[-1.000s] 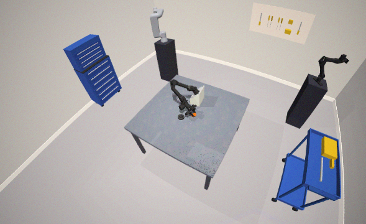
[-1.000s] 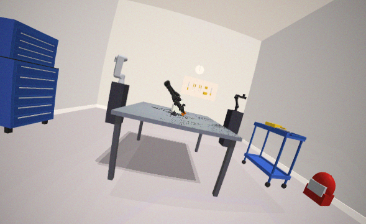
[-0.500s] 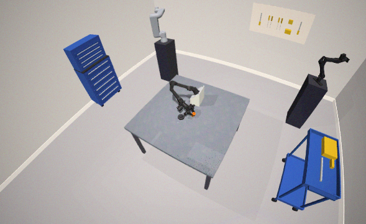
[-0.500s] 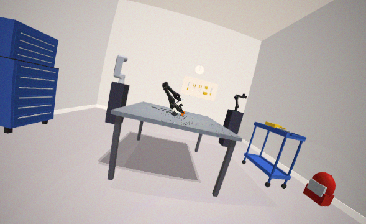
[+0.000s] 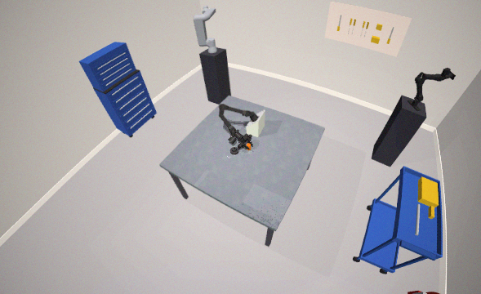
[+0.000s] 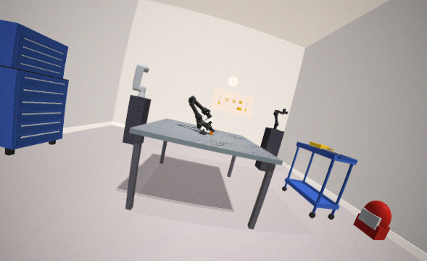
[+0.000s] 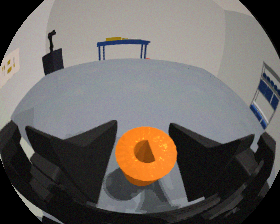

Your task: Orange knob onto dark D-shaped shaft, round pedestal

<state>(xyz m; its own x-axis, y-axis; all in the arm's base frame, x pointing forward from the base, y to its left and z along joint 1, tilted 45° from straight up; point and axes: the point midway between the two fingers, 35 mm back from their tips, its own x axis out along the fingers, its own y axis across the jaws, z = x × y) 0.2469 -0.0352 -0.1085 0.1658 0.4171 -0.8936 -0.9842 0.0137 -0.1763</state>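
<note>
Now: gripper tip 3 cm to the left of the orange knob and 2 cm above it. The rest, counted from my gripper tip: dark round pedestal 14 cm to the right, 10 cm ahead, 2 cm below.
</note>
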